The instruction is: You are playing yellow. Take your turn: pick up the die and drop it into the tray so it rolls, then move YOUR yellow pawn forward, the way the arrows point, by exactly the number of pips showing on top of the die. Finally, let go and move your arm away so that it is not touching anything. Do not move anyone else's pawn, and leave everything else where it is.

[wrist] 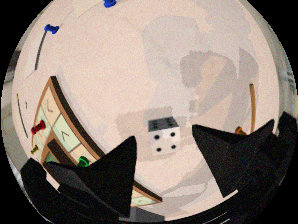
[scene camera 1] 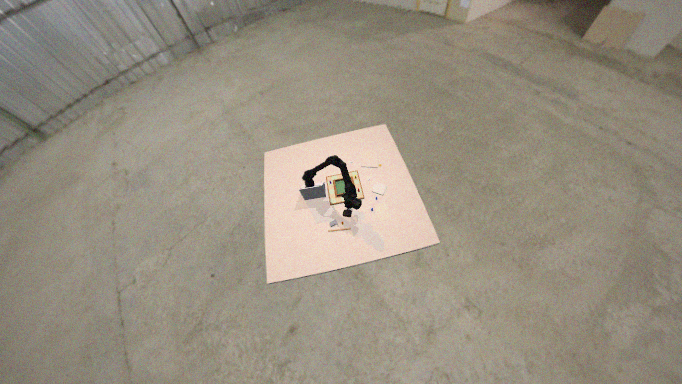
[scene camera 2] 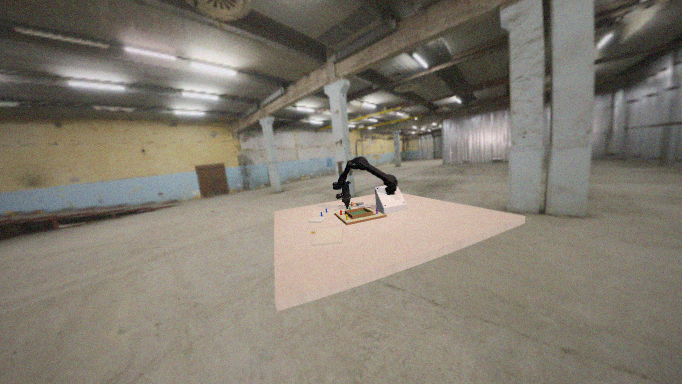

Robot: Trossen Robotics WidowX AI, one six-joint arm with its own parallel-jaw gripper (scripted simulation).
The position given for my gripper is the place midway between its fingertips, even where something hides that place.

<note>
My gripper point(wrist: 164, 135) is open and holds nothing. Also in view: a white die point(wrist: 164, 134).
</note>
